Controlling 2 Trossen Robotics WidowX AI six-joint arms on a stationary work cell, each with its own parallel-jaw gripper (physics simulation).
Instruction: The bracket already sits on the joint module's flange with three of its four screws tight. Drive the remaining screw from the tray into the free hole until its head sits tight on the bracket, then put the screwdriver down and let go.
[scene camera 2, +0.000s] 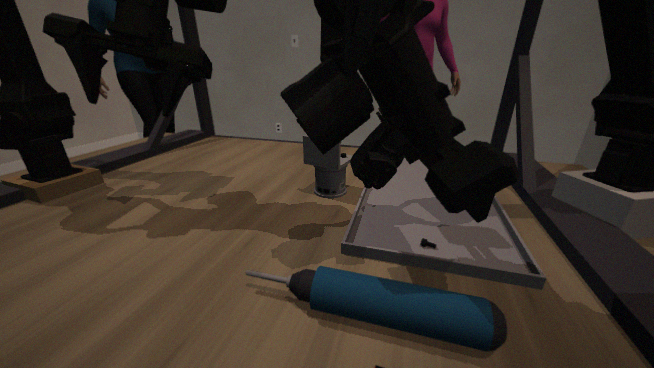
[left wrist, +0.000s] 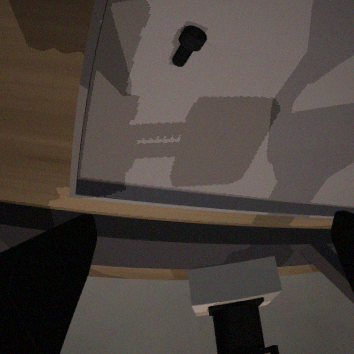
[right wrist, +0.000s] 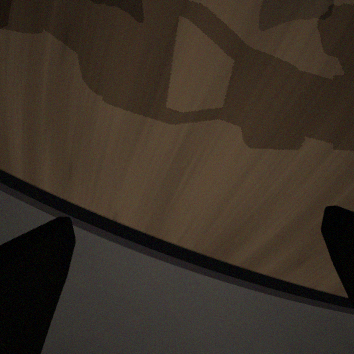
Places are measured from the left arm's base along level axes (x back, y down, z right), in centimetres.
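Pixels of known places: left gripper, fingertip midpoint: (left wrist: 218, 226); right gripper, fingertip midpoint: (scene camera 2: 129, 110) (right wrist: 200, 226); left arm's base at its link origin: (scene camera 2: 623, 181) (left wrist: 234, 305); right arm's base at its link origin: (scene camera 2: 53, 174).
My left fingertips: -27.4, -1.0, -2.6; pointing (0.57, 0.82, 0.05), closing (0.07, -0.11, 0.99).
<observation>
Ahead of a thing's pixels: the offset from my left fingertips to its middle, as dx, dy, dz.
The blue screwdriver @[-14.9, +5.3, -8.2] (scene camera 2: 400, 306) lies on the table at the front, its thin shaft toward the left. The loose black screw @[-3.2, +6.4, -0.1] (scene camera 2: 428, 244) (left wrist: 191, 40) lies on its side in the grey tray @[+4.5, +6.5, +15.1] (scene camera 2: 430, 264) (left wrist: 200, 200). The grey joint module @[-12.5, +4.1, +20.0] (scene camera 2: 330, 184) stands upright behind, with the bracket @[-12.5, -0.9, +20.0] (scene camera 2: 321, 154) on top; one dark screw head shows there, and the free hole cannot be made out. My left gripper (scene camera 2: 425, 202) (left wrist: 218, 226) is open and empty above the tray. My right gripper (scene camera 2: 131, 106) (right wrist: 200, 226) is open and empty, high above the table at the left.
The left arm's dark links hang close above the bracket and partly cover it. A wooden base block @[-63.8, +5.9, +30.4] (scene camera 2: 65, 184) is at the left, a white one @[+27.4, +4.2, +2.6] (scene camera 2: 607, 202) (left wrist: 235, 286) at the right. Dark frame beams edge the table. People in blue (scene camera 2: 135, 62) and pink (scene camera 2: 442, 37) stand behind.
</observation>
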